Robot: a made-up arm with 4 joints.
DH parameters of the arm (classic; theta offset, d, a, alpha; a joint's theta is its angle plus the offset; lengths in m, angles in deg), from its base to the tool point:
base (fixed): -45.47 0 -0.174 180
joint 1: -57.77 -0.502 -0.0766 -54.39
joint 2: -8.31 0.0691 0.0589 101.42
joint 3: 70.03 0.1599 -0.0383 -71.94
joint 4: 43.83 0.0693 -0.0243 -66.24
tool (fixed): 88.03 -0.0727 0 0
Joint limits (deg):
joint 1: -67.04..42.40
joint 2: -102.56..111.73
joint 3: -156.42..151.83
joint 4: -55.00..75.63
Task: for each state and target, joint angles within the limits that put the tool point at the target. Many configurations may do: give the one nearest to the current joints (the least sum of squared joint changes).
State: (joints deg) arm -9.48 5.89 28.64 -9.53
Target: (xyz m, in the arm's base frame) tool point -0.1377 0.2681 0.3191
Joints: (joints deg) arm 21.40 5.79 31.90 -14.37
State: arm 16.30 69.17 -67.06 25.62
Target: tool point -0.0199 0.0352 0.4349
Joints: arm 38.25 65.40 -61.50 51.87
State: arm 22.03 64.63 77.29 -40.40
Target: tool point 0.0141 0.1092 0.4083
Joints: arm 42.40 58.60 50.28 4.00
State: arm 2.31 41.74 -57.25 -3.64
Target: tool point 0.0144 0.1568 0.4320
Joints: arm -10.43 64.86 -65.40 40.48
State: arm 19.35 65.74 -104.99 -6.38
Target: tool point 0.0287 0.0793 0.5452
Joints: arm 2.92 95.46 -118.51 24.22
